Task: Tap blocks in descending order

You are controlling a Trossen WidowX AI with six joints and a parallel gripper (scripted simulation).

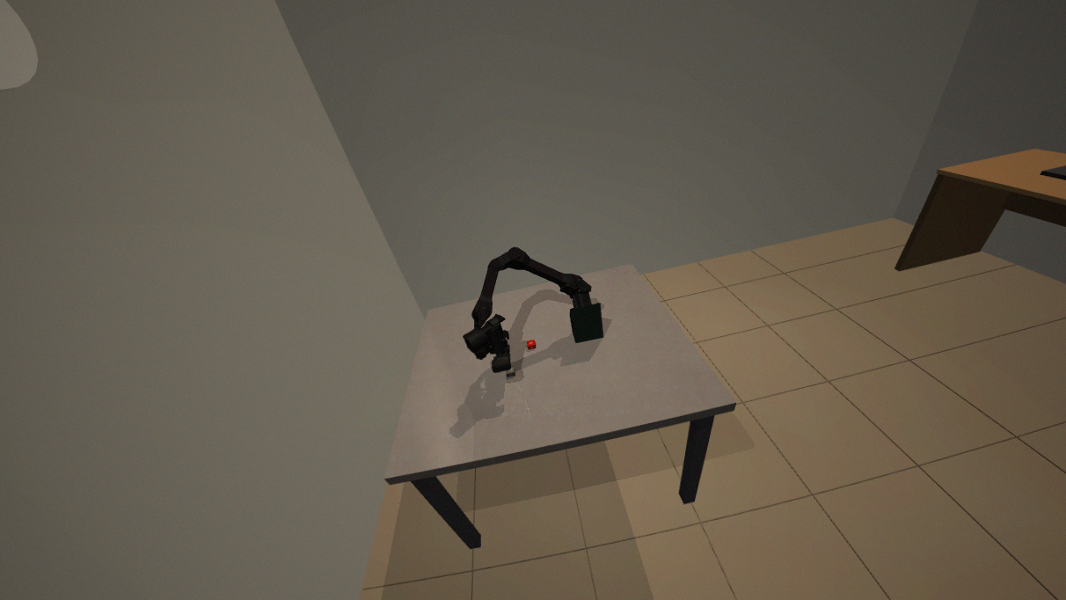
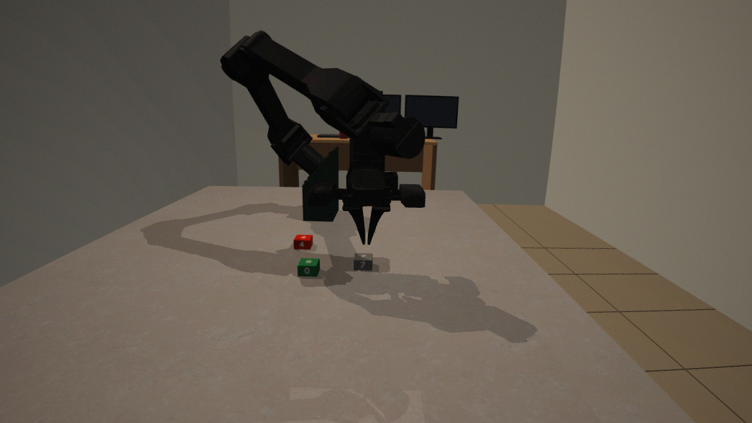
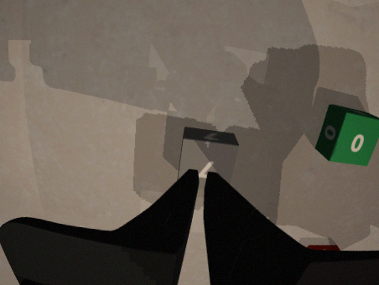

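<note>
Now: gripper tip 40 mm above the grey block, 10 mm to the left of it and 10 mm past it. Also, from my gripper tip: green block (90 mm to the right, 40 mm below, 30 mm ahead); red block (130 mm to the right, 100 mm behind, 40 mm below).
</note>
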